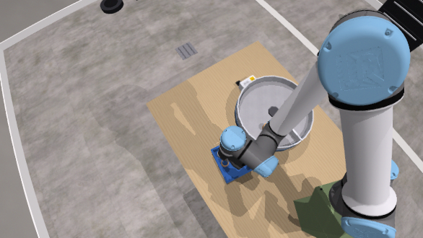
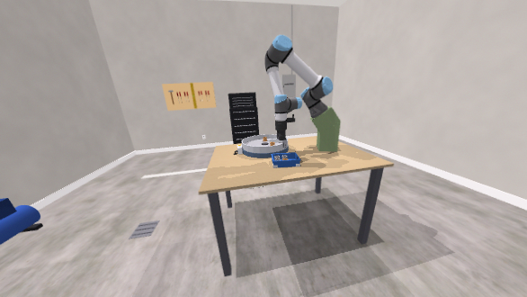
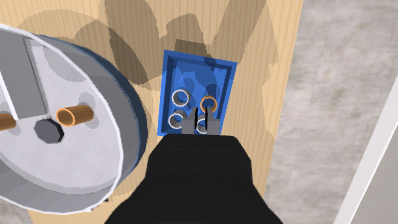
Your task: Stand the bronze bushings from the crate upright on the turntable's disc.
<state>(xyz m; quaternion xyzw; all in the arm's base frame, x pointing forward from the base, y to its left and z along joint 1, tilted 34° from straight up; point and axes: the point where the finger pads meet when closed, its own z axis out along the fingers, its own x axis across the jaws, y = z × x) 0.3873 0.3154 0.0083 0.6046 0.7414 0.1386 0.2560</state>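
My hand is 2 cm to the left of the blue crate and 12 cm above it. Round my hand: grey turntable disc 13 cm ahead, 35 cm to the right, 9 cm below.
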